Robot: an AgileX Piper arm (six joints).
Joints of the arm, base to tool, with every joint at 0 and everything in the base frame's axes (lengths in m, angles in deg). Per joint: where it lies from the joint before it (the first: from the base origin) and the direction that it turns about. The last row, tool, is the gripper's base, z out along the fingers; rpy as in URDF.
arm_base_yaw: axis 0 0 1 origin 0.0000 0.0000 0.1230
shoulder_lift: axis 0 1 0 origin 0.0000 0.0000 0.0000
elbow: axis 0 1 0 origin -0.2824 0.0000 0.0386
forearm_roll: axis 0.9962 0 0.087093 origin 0.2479 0.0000 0.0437
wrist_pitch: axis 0 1 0 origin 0.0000 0.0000 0.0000
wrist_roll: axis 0.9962 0 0.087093 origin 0.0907 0.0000 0.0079
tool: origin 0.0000 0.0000 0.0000 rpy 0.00 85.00 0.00
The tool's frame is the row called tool.
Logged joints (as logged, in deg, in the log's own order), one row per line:
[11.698 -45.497 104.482 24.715 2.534 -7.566]
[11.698 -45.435 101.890 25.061 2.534 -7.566]
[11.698 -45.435 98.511 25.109 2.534 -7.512]
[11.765 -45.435 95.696 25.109 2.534 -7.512]
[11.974 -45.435 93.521 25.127 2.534 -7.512]
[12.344 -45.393 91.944 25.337 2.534 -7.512]
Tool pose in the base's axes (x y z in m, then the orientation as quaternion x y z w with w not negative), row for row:
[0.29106 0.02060 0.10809 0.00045 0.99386 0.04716 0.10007]
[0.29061 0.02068 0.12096 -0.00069 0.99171 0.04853 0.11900]
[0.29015 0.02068 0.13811 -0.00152 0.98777 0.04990 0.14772]
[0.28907 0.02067 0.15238 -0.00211 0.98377 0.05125 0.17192]
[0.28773 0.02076 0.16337 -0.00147 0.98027 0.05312 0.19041]
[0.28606 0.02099 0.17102 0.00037 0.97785 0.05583 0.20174]
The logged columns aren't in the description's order. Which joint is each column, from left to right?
Columns, left to right: forearm_roll, elbow, shoulder_lift, wrist_pitch, arm_base_yaw, wrist_roll.
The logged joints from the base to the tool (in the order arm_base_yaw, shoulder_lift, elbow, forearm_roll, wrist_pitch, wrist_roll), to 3 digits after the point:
[2.534 104.482 -45.497 11.698 24.715 -7.566]
[2.534 101.890 -45.435 11.698 25.061 -7.566]
[2.534 98.511 -45.435 11.698 25.109 -7.512]
[2.534 95.696 -45.435 11.765 25.109 -7.512]
[2.534 93.521 -45.435 11.974 25.127 -7.512]
[2.534 91.944 -45.393 12.344 25.337 -7.512]

